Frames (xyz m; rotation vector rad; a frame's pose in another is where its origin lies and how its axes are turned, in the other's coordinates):
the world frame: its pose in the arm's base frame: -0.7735 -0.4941 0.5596 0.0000 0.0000 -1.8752
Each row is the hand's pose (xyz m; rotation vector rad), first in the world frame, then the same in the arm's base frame.
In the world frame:
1: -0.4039 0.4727 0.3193 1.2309 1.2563 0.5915
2: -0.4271 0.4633 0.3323 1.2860 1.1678 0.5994
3: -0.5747 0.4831 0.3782 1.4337 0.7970 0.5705
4: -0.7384 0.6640 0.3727 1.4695 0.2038 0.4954
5: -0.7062 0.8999 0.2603 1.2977 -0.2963 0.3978
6: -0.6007 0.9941 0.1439 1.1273 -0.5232 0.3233
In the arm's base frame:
1: -0.2015 -0.2504 0.8789 1.7696 -0.2530 -0.7834
2: -0.2035 -0.2255 0.8919 1.7298 -0.3513 -0.7887
3: -0.1404 -0.0906 0.9378 1.5287 -0.7015 -0.8690
4: 0.0813 0.0113 0.9323 1.0800 -1.1115 -1.0198
5: 0.2967 -0.0901 0.8199 0.5645 -1.3034 -1.1832
6: 0.3549 -0.2190 0.7035 0.2657 -1.3196 -1.2923

